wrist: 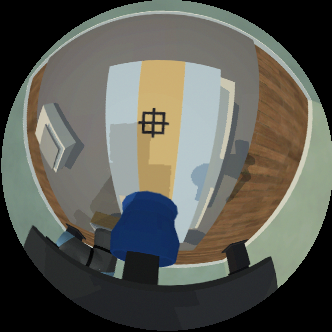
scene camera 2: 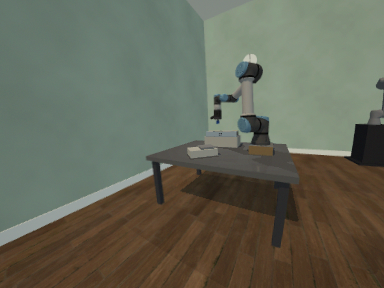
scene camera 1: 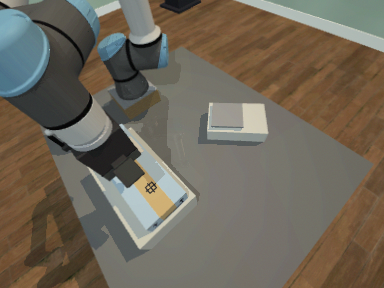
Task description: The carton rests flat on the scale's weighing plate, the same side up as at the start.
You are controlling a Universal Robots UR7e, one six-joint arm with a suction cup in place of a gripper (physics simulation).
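Frame: origin at the arm's base, x down, y back, z left, level; metres.
Where they show: hand at its tool point: [wrist: 148, 212] [scene camera 2: 217, 123]; arm's base at its link origin: [wrist: 109, 236] [scene camera 2: 260, 143] [scene camera 1: 133, 88].
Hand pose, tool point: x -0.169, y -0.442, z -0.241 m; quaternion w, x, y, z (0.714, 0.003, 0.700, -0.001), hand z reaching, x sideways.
Observation:
Things, the pixels of their centre, and the offset from my tool point. Level surfaces: height alone.
- carton at the middle of its body: [wrist: 157, 178] [scene camera 1: 134, 170] [scene camera 2: 222, 133] dy +0.048, dx +0.109, dz +0.005 m
- cream open-topped bin at the middle of its body: [wrist: 167, 159] [scene camera 1: 140, 182] [scene camera 2: 222, 140] dy +0.050, dx +0.191, dz -0.009 m
- cream scale at the middle of its body: [wrist: 49, 137] [scene camera 1: 235, 120] [scene camera 2: 201, 150] dy -0.019, dx +0.208, dz +0.433 m
- grey weighing plate at the middle of its body: [wrist: 47, 147] [scene camera 1: 227, 114] [scene camera 2: 206, 146] dy +0.011, dx +0.175, dz +0.409 m
- grey table at its surface level: dx +0.245 m
The carton [scene camera 1: 162, 200] [scene camera 2: 222, 133] [wrist: 160, 95], light blue with a tan stripe and a black cross-in-square mark on top, lies in a cream open-topped bin [scene camera 1: 169, 223] [scene camera 2: 222, 142] [wrist: 230, 97]. Its top stands slightly above the bin's rim. My gripper's blue suction cup [scene camera 2: 217, 121] [wrist: 145, 227] is open and holds nothing. It hangs a little above the carton, with a gap visible in scene camera 2; in scene camera 1 the tool body hides it. The cream scale [scene camera 1: 255, 120] [scene camera 2: 202, 153] carries a grey weighing plate [scene camera 1: 227, 115] [scene camera 2: 206, 147] [wrist: 51, 145] with nothing on it.
The grey table [scene camera 1: 240, 200] [scene camera 2: 240, 162] bears the bin and scale, which stand apart. My arm's base stands on a tan block [scene camera 1: 142, 103] [scene camera 2: 261, 150] near the bin. Another robot stands on a black pedestal [scene camera 2: 370, 144] away from the table.

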